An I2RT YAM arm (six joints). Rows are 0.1 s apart.
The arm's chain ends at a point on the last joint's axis. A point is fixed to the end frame.
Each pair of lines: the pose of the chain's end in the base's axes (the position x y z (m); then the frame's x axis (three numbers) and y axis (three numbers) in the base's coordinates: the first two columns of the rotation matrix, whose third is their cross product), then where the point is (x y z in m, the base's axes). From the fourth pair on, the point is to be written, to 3 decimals.
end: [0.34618, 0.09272, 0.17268, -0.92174, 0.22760, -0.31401, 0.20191, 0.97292, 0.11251]
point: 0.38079 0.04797 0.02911
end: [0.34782, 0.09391, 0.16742, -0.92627, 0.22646, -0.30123, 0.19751, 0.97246, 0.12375]
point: 0.38117 0.05133 0.02290
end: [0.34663, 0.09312, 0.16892, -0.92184, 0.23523, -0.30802, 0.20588, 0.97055, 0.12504]
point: 0.38063 0.05020 0.02465
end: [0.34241, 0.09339, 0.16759, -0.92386, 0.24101, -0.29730, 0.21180, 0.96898, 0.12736]
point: 0.375 0.051 0.023
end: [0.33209, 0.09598, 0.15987, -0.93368, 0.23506, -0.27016, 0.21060, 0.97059, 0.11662]
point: 0.360 0.053 0.014
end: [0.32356, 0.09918, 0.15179, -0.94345, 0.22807, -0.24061, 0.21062, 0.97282, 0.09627]
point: 0.347 0.054 0.006
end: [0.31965, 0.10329, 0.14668, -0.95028, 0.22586, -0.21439, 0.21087, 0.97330, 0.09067]
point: 0.339 0.059 0.000
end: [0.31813, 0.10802, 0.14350, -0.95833, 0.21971, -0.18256, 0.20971, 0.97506, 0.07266]
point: 0.332 0.062 -0.003
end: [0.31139, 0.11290, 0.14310, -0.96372, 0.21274, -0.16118, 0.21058, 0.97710, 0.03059]
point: 0.321 0.061 -0.002
